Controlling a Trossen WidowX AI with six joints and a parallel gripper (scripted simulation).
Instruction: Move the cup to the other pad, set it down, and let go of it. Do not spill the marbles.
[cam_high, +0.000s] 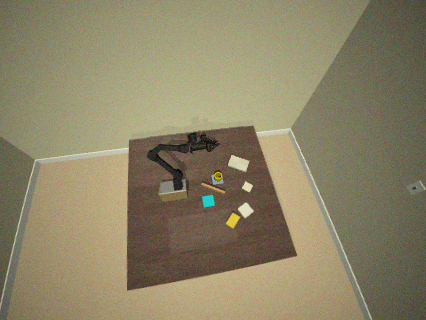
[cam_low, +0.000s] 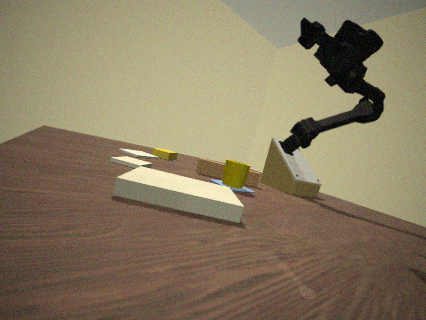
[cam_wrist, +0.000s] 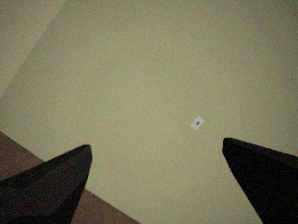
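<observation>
The yellow cup lies 120 mm to the right of my gripper tip and 390 mm below it. Round my gripper tip: large cream slab: 220 mm ahead, 10 mm to the left, 410 mm below; blue pad: 120 mm to the right, 430 mm below; long tan wooden bar: 50 mm behind, 220 mm to the right, 410 mm below.
</observation>
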